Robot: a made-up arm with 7 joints. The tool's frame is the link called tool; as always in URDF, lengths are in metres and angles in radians. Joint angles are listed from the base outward. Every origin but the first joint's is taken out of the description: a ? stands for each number. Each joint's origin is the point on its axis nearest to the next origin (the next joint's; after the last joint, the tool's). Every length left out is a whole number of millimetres.
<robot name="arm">
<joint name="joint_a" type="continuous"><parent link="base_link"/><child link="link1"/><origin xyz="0 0 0" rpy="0 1.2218 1.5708"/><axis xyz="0 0 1"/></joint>
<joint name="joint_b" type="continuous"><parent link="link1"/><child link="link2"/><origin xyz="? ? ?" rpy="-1.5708 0 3.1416"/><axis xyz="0 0 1"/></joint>
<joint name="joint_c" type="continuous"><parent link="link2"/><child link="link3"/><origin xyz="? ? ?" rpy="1.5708 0 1.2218"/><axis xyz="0 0 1"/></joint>
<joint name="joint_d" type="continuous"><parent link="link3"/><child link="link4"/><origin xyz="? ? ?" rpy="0 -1.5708 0"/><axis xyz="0 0 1"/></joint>
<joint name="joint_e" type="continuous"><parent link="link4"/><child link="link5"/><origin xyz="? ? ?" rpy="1.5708 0 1.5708"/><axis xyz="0 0 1"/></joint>
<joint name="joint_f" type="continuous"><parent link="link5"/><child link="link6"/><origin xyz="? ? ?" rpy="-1.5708 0 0"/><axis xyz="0 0 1"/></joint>
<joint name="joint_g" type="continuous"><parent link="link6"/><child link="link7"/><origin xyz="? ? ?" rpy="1.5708 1.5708 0"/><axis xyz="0 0 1"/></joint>
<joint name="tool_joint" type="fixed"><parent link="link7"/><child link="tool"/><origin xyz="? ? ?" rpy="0 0 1.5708"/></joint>
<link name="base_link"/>
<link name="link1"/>
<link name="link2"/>
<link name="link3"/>
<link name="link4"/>
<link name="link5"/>
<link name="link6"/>
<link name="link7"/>
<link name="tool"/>
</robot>
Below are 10 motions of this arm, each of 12 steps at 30 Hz.
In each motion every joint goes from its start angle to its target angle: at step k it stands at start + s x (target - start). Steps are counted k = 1, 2, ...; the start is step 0. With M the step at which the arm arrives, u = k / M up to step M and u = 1 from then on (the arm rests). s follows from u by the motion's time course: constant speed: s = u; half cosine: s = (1 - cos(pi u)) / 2; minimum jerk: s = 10 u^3 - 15 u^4 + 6 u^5.
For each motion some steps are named. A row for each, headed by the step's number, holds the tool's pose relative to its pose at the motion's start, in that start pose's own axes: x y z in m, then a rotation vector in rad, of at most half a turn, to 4 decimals.
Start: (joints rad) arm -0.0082 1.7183 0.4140 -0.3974 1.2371 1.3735 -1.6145
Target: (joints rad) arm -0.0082 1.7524 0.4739 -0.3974 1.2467 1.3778 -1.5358
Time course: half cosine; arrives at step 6
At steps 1, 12:
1: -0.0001 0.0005 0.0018 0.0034 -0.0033 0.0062
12: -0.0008 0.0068 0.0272 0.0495 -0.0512 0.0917

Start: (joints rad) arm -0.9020 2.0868 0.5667 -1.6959 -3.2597 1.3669 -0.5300
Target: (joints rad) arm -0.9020 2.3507 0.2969 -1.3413 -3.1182 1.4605 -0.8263
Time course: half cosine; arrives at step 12
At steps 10, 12:
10: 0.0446 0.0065 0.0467 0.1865 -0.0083 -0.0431
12: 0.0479 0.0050 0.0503 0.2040 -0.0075 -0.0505

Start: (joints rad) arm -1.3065 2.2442 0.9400 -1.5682 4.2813 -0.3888 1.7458
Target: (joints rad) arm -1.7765 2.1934 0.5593 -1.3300 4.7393 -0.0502 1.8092
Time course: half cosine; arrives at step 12
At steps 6, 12:
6: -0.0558 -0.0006 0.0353 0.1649 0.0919 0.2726
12: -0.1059 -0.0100 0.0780 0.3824 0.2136 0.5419

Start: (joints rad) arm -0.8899 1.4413 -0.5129 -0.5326 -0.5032 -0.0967 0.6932
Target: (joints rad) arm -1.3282 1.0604 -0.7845 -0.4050 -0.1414 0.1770 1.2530
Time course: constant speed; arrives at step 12
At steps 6, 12:
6: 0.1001 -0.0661 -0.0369 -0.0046 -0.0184 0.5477
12: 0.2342 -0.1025 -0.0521 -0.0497 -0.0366 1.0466

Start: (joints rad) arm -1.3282 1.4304 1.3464 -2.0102 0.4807 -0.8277 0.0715
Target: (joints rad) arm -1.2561 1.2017 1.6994 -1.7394 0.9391 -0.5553 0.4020
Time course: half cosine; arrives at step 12
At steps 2, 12:
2: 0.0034 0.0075 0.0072 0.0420 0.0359 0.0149
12: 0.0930 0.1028 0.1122 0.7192 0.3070 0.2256

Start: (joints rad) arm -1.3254 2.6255 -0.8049 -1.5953 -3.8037 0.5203 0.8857
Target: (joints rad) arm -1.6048 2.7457 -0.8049 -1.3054 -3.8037 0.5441 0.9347
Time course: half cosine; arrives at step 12
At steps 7, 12:
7: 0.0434 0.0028 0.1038 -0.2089 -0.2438 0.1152
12: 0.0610 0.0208 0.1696 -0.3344 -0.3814 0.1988

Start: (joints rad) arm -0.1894 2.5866 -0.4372 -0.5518 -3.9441 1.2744 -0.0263
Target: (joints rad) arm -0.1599 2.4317 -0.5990 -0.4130 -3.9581 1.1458 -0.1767
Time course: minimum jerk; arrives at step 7
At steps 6, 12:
6: -0.0250 0.0605 -0.0819 0.1688 0.0002 -0.0309
12: -0.0258 0.0618 -0.0837 0.1733 0.0006 -0.0324

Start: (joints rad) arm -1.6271 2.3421 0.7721 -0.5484 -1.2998 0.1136 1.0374
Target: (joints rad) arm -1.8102 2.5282 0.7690 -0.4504 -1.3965 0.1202 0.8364
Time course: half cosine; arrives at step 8
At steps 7, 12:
7: -0.0246 0.1375 -0.0068 0.2149 0.1220 -0.2402
12: -0.0260 0.1430 -0.0062 0.2227 0.1285 -0.2497

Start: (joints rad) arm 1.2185 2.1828 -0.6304 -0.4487 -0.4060 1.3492 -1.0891
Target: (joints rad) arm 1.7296 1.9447 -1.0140 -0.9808 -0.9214 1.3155 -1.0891
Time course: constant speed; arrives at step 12
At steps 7, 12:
7: 0.0889 -0.0203 0.1801 0.8194 0.3075 -0.2194
12: 0.1619 -0.1197 0.2698 1.4130 0.4292 -0.3477

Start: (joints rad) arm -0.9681 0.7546 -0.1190 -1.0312 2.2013 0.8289 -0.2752
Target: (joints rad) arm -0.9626 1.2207 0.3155 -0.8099 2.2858 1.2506 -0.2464
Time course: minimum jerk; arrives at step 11
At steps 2, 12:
2: 0.0107 -0.0038 0.0122 0.0017 -0.0104 -0.0059
12: 0.1614 -0.1607 0.2755 -0.0484 -0.1921 -0.2030

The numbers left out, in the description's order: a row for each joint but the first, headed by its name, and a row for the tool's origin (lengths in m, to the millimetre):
joint_b: 0 0 0
joint_c: -0.366 0.133 0
joint_d: 0 0.044 0
joint_e: -0.255 -0.031 0
joint_f: 0 0 0
joint_g: 0 0 0
tool: 0 0 0

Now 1 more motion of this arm.
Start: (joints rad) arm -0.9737 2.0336 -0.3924 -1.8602 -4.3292 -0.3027 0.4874
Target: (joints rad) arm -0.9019 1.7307 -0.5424 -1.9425 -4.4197 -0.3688 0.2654
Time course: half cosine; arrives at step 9
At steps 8, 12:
8: -0.1519 0.0678 0.0090 -0.0242 0.1345 0.0558
12: -0.1568 0.0689 0.0096 -0.0258 0.1382 0.0578

